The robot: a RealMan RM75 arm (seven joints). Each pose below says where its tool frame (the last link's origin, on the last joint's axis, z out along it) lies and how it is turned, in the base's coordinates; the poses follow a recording.
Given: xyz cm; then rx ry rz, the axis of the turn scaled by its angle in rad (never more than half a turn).
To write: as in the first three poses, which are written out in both.
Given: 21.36 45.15 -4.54 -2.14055 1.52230 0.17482
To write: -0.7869 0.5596 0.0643 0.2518 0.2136 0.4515 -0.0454
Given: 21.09 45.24 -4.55 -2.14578 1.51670 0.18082
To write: -0.7886 0.5574 0.0665 0.2511 0.2109 0.4524 -0.0455
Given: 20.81 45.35 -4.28 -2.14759 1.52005 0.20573
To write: -0.7882 0.5579 0.0755 0.2486 0.2081 0.4535 -0.0428
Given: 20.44 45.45 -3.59 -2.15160 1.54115 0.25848
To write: -0.7857 0.5628 0.0944 0.2389 0.2044 0.4545 -0.0359
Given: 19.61 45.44 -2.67 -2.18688 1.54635 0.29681
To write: -0.7914 0.5596 0.1074 0.2216 0.1961 0.4544 -0.0267
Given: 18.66 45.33 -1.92 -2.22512 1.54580 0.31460
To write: -0.7984 0.5546 0.1129 0.2055 0.1866 0.4533 -0.0192
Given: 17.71 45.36 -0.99 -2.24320 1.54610 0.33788
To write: -0.8011 0.5522 0.1207 0.1969 0.1771 0.4536 -0.0099
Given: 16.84 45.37 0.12 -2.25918 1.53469 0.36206
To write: -0.8047 0.5467 0.1290 0.1921 0.1684 0.4537 0.0012
